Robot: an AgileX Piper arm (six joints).
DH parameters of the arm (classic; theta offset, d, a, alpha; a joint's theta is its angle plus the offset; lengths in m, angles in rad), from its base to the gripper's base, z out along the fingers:
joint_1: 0 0.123 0 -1.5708
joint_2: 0.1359 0 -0.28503 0
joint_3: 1.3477 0 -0.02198 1.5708
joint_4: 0 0.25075 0 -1.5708
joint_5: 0 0 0 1.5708
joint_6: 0 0.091 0 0
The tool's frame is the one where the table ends.
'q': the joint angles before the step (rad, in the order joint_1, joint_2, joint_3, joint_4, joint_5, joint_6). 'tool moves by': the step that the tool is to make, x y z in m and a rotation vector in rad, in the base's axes. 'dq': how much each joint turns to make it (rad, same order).
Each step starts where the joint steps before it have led.
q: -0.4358, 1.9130, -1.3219, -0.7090, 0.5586, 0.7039
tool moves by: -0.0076, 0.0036, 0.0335, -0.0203, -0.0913, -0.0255
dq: 0.0001, -0.0828, 0.0001, 0.0035, 0.0024, 0.0306
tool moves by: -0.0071, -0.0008, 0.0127, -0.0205, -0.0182, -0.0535
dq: -0.0002, -0.0319, 0.0001, -0.0430, 0.0403, 0.0646
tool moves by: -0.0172, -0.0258, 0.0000, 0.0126, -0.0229, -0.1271
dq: -0.0739, 0.0002, -0.0002, -0.0168, 0.0175, 0.0696
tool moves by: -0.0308, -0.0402, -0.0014, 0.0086, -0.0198, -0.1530
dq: -0.1268, 0.0041, 0.0000, -0.0065, 0.0006, 0.0407
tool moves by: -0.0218, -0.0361, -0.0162, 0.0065, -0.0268, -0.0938
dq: -0.1096, 0.0470, 0.0001, -0.0289, -0.0615, 0.0513
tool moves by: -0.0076, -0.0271, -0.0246, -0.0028, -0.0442, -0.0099
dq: -0.0724, 0.0730, -0.0020, -0.0588, -0.1213, 0.0637
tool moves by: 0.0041, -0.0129, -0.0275, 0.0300, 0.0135, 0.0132
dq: -0.0193, 0.0831, -0.0238, -0.0074, -0.0435, -0.0006
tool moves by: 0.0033, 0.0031, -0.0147, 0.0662, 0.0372, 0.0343
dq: 0.0039, 0.0293, -0.0045, 0.1389, 0.0097, -0.1536
